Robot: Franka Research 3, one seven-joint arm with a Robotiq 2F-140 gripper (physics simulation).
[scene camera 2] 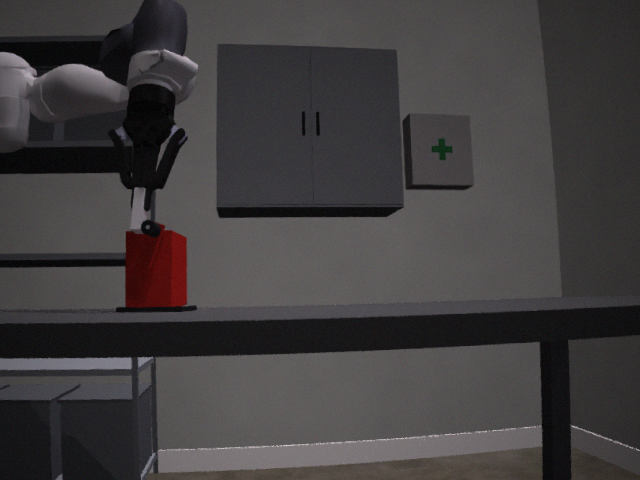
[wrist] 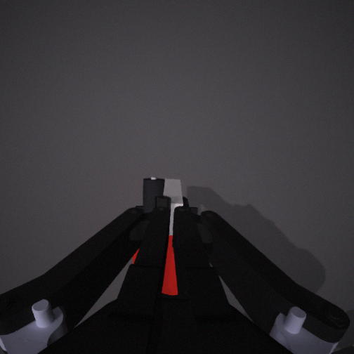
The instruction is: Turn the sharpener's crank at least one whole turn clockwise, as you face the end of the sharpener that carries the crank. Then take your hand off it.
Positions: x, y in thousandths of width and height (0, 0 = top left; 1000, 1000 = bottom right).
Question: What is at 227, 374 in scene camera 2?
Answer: The gripper.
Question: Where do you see a red sharpener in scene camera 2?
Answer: At 245, 557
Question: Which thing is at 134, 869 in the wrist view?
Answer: The gripper.
